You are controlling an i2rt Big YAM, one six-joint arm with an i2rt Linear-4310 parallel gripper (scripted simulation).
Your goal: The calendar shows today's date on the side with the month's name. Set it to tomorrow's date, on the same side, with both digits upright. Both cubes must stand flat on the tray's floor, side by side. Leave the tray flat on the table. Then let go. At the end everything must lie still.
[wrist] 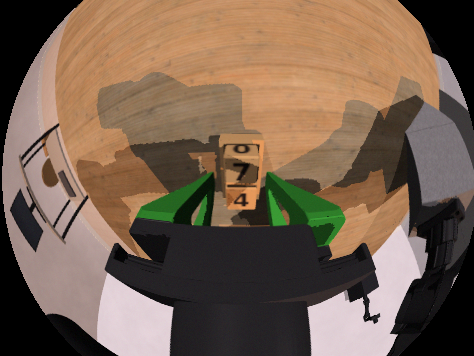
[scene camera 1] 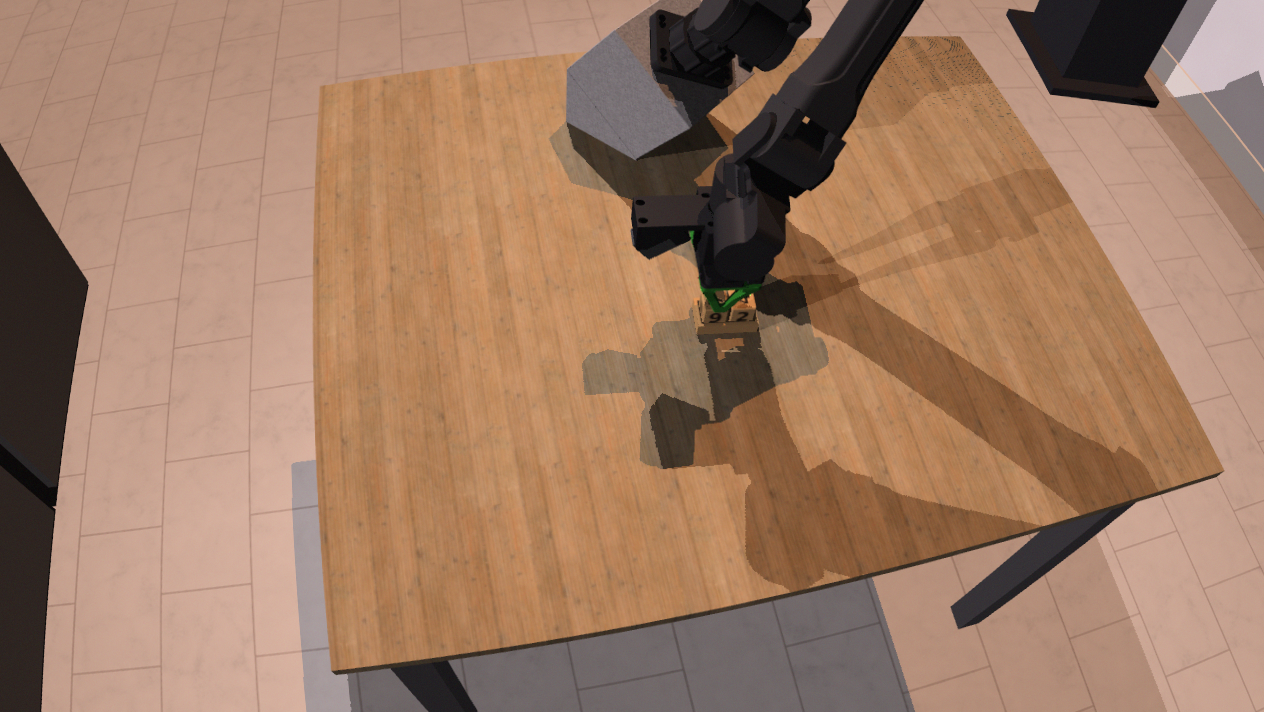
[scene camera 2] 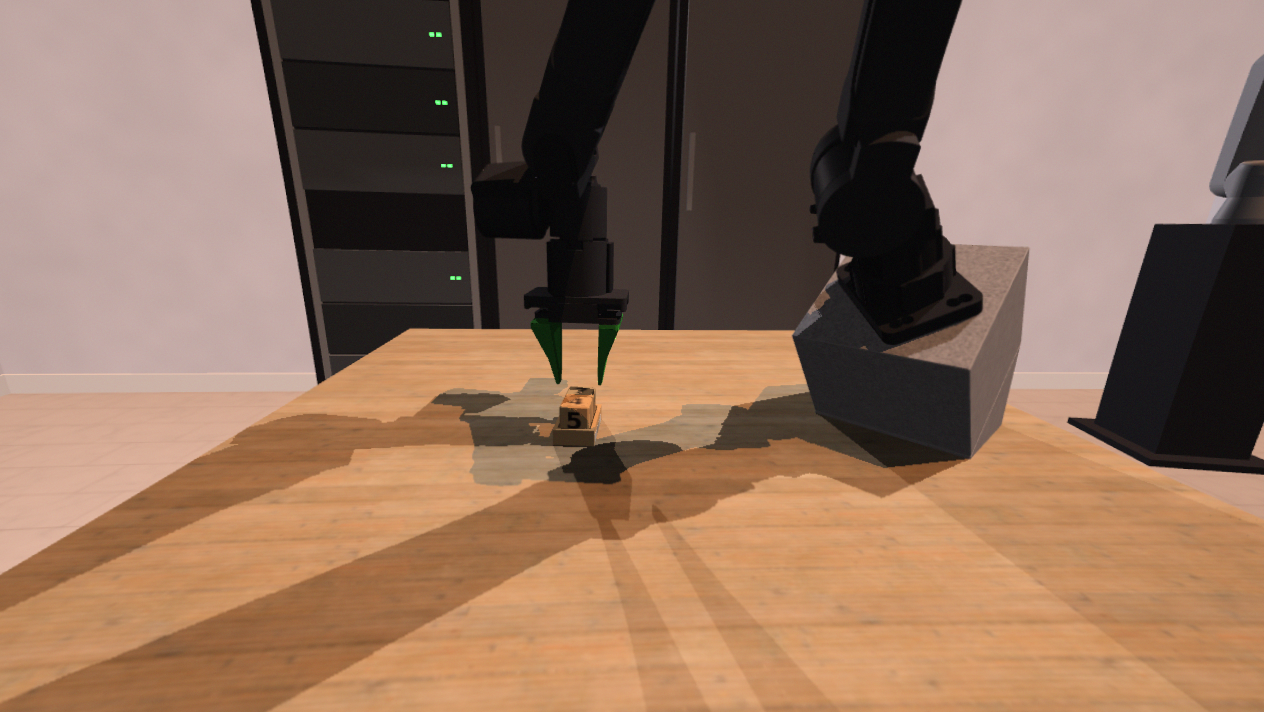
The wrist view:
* gripper: 240, 178
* cube: 237, 196
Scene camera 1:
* gripper: 716, 296
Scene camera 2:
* gripper: 579, 383
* cube: 575, 412
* wooden calendar tray: 561, 436
